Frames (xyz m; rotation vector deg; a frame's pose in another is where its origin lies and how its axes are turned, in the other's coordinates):
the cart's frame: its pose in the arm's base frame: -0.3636 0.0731 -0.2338 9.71 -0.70 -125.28
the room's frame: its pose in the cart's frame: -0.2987 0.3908 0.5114 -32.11 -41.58 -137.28
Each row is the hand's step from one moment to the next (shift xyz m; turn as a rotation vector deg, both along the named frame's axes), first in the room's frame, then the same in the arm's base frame.
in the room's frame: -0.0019 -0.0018 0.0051 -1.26 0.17 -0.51
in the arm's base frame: 0.0030 -0.0042 0.0024 -0.35 -0.75 -1.09
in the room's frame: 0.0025 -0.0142 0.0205 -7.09 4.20 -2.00
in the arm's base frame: 0.0192 -0.0080 0.0139 -4.89 -5.11 -4.68
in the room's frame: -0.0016 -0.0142 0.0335 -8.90 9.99 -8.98
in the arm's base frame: 0.0225 -0.0188 0.0216 -12.40 -3.28 -9.76
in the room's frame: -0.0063 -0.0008 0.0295 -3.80 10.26 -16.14
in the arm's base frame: 0.0083 -0.0219 0.0190 -14.34 4.92 -12.26
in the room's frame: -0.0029 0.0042 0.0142 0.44 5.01 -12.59
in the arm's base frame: -0.0004 -0.0110 0.0103 -8.15 6.96 -8.30
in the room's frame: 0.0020 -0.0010 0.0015 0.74 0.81 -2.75
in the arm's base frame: 0.0014 0.0009 0.0021 -1.48 2.08 -1.50
